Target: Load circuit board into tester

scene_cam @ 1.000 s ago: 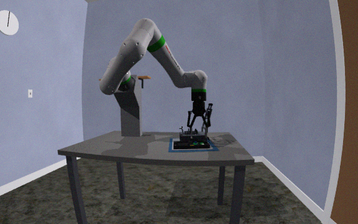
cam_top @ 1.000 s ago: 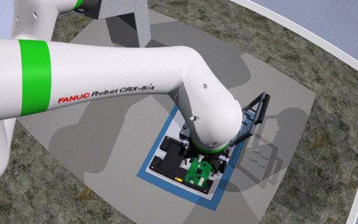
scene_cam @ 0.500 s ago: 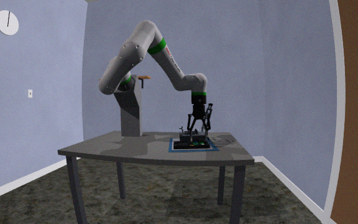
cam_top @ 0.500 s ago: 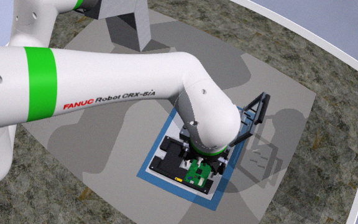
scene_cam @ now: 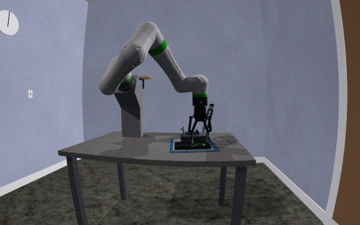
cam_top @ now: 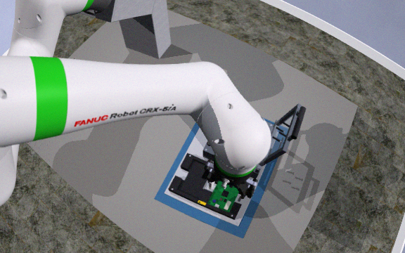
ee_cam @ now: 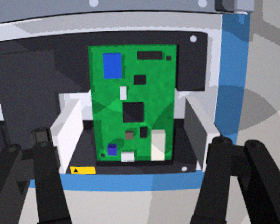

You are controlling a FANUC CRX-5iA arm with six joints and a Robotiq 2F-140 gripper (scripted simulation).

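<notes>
The green circuit board is 40 mm below my hand. From my hand the other things lie so: black latch hook 140 mm behind, 200 mm to the left, 30 mm above; lid 50 mm ahead, 180 mm to the left, 130 mm above.
</notes>
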